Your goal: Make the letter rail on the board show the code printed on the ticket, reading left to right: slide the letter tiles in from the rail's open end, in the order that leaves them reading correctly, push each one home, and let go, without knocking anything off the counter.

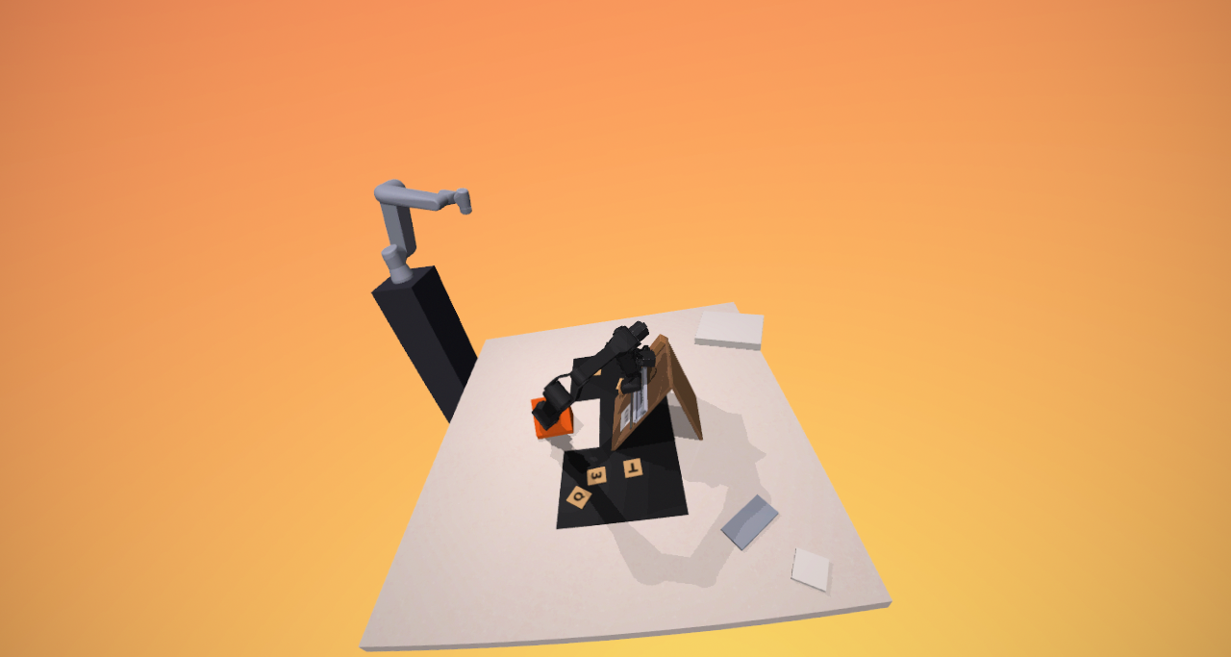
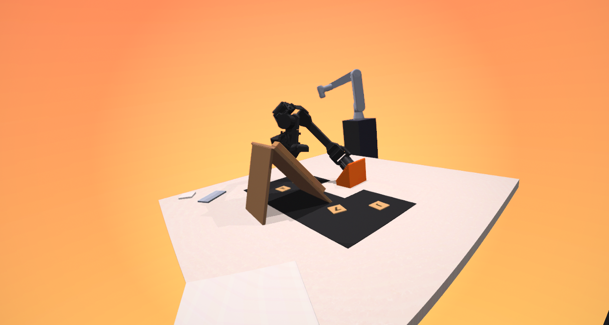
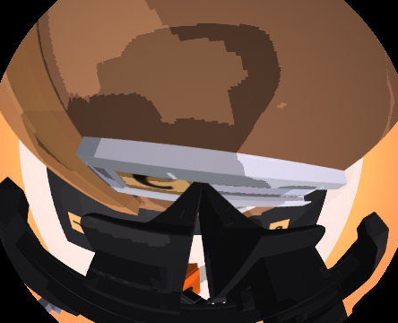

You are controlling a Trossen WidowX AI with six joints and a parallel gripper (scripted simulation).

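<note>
The white ticket is 50 mm behind my gripper tip, 50 mm to the right of it and 80 mm below it. Round my gripper tip: black mat 140 mm behind, 10 mm to the left, 160 mm below; then grey slab 300 mm ahead, 370 mm to the right, 160 mm below; then white block 370 mm ahead, 470 mm to the left, 150 mm below.
</note>
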